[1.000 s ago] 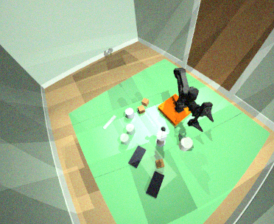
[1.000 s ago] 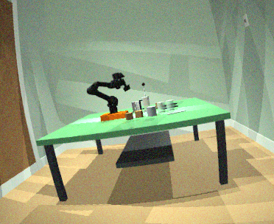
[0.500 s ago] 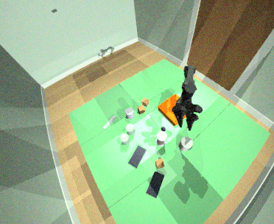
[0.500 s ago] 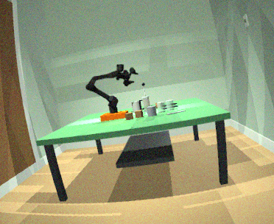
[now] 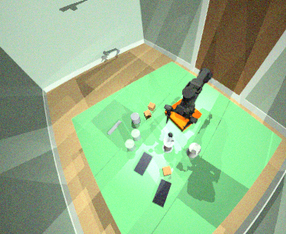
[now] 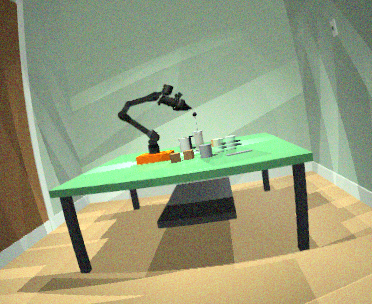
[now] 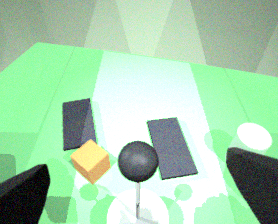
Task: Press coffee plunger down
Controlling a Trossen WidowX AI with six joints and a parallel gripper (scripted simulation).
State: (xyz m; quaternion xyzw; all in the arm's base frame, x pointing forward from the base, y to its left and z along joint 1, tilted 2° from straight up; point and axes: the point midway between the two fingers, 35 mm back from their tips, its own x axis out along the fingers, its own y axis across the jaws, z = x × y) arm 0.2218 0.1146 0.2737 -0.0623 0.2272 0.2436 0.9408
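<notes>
The coffee press is 1 cm ahead of my gripper tip and 17 cm below it. From my gripper tip the other things lie so: white mug: 11 cm behind, 13 cm to the left, 24 cm below; then grey bar: 32 cm ahead, 34 cm to the right, 29 cm below.
</notes>
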